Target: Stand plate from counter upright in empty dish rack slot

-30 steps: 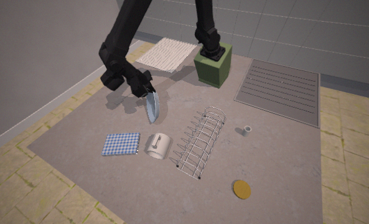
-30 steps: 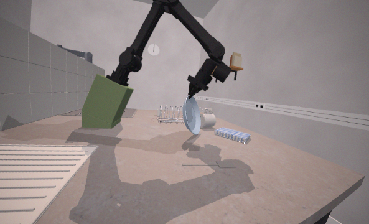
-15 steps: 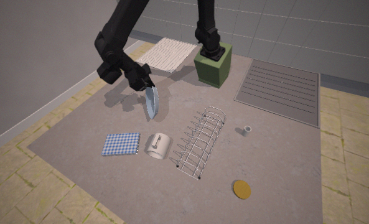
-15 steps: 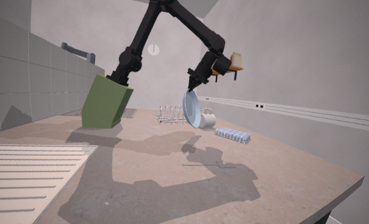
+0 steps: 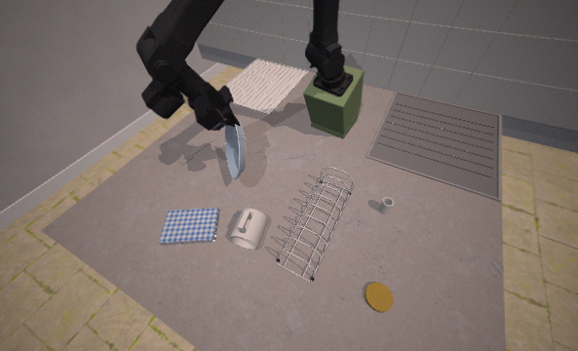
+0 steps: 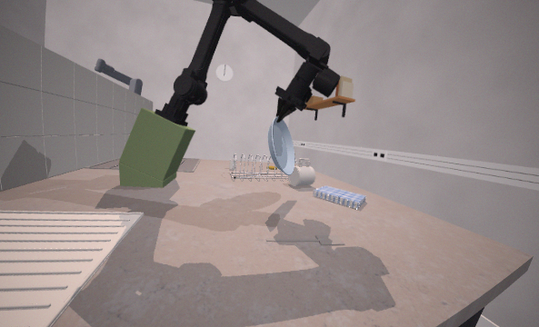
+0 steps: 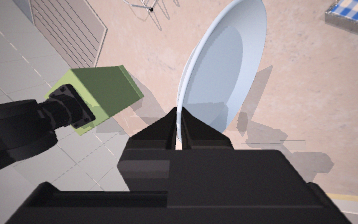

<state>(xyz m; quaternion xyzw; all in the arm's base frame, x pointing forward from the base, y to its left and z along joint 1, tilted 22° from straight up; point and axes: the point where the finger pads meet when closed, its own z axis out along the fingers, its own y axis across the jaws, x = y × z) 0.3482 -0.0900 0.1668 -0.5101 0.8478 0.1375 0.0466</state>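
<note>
Now: hand 90 mm above the pale blue plate, 20 mm short of it and 10 mm to the left of it. The rest, counted from my hand: grey drain mat (650 mm behind, 460 mm to the left, 260 mm below); disc (550 mm to the left, 260 mm below, 70 mm ahead); small white cup (450 mm to the left, 250 mm below, 180 mm behind).
</note>
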